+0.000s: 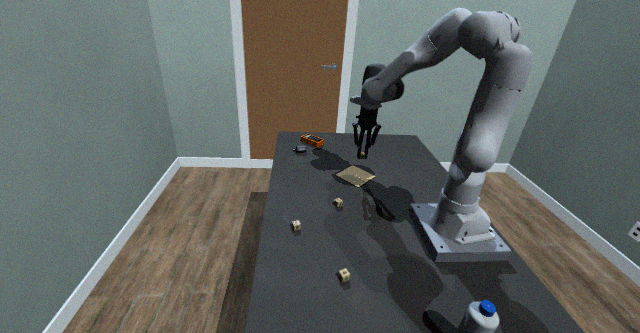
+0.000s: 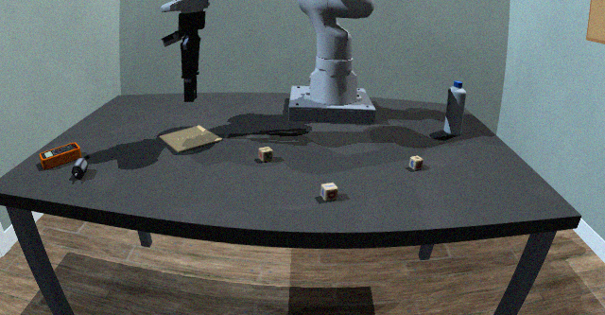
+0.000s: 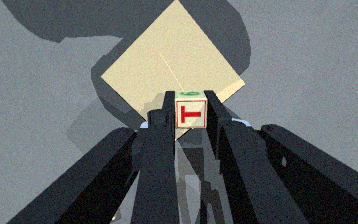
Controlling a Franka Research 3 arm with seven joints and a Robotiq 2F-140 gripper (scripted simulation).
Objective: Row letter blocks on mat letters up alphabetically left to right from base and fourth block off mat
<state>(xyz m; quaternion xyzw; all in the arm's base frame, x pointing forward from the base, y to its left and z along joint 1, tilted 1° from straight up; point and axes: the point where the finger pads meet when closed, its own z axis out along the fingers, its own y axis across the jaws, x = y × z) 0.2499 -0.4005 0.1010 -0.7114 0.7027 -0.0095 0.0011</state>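
Right now the tan mat is 14 cm below my hand and 2 cm ahead of it. Also, from my hand: block: 2 cm below; orange device: 37 cm to the right, 21 cm ahead, 12 cm below.
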